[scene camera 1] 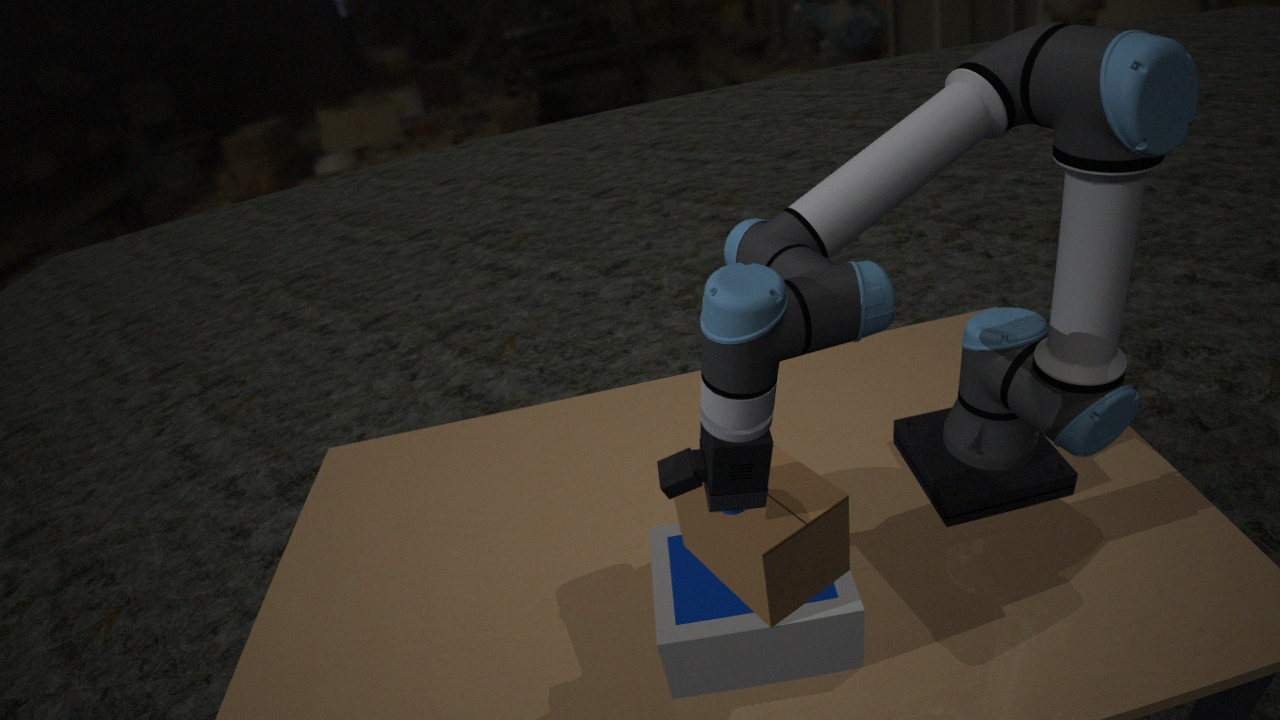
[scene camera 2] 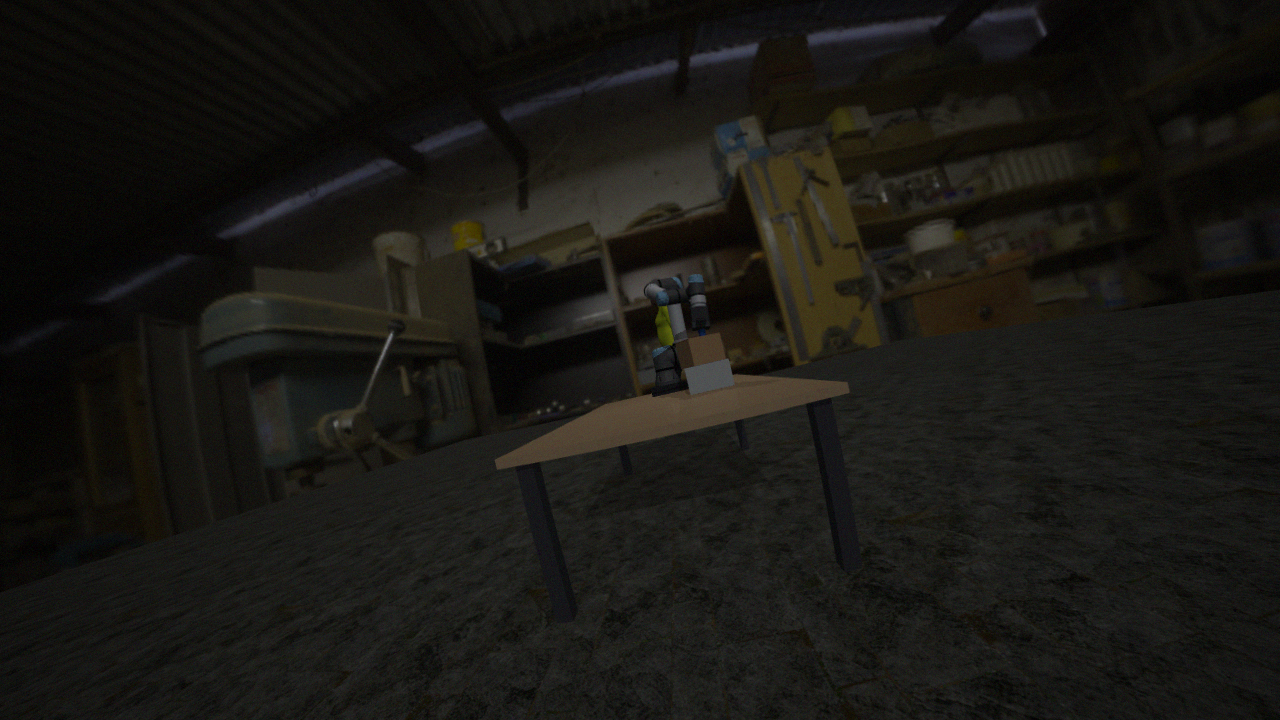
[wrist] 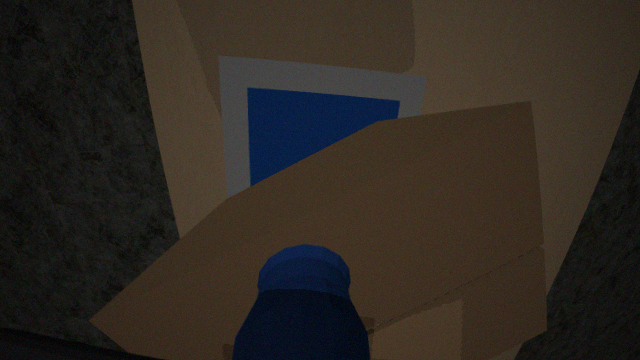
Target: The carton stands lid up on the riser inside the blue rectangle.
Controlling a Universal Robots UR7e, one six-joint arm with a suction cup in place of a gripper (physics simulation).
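Frame: origin at the arm's base, x left, y ahead, z down, level; metres.
Where they show: end effector, tool point: [scene camera 2: 702, 338] [wrist: 317, 255]; arm's base, origin of the base link: [scene camera 1: 989, 439] [scene camera 2: 668, 384].
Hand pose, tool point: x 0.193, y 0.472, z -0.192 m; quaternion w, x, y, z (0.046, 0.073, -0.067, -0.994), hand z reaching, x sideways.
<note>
Things, the pixels of their top centre, and the offset from my tool point. Level surfaces: height alone.
- brown carton, middle of its top: [wrist: 361, 335] [scene camera 1: 754, 484] [scene camera 2: 697, 338] dy -0.037, dx -0.017, dz -0.011 m
- grey-white riser, middle of its top: [wrist: 320, 191] [scene camera 1: 747, 565] [scene camera 2: 705, 363] dy -0.013, dx -0.011, dz +0.119 m
- blue rectangle, middle of its top: [wrist: 320, 191] [scene camera 1: 747, 565] dy -0.013, dx -0.011, dz +0.119 m
- wooden table, its level: dz +0.240 m
The brown carton [scene camera 1: 808, 562] [scene camera 2: 700, 349] [wrist: 430, 200] hangs from my suction cup [scene camera 1: 732, 511] [scene camera 2: 701, 332] [wrist: 304, 270], which is pressed on its top beside the lid seam. The lid side faces up. The carton is turned at an angle to the grey-white riser [scene camera 1: 760, 660] [scene camera 2: 709, 377] [wrist: 320, 75] and is over it. In scene camera 1 its near lower corner overlaps the riser's front rim. The blue rectangle [scene camera 1: 702, 592] [wrist: 310, 120] shows at the left of the carton and partly hidden behind it. Whether the carton's bottom touches the riser cannot be told.
The riser stands on the wooden table [scene camera 1: 465, 537] [scene camera 2: 680, 411] [wrist: 465, 45]. The arm's black base [scene camera 1: 984, 488] is at the table's right. In scene camera 2 a yellow-green shape [scene camera 2: 664, 327] shows behind the arm, with shelves farther back.
</note>
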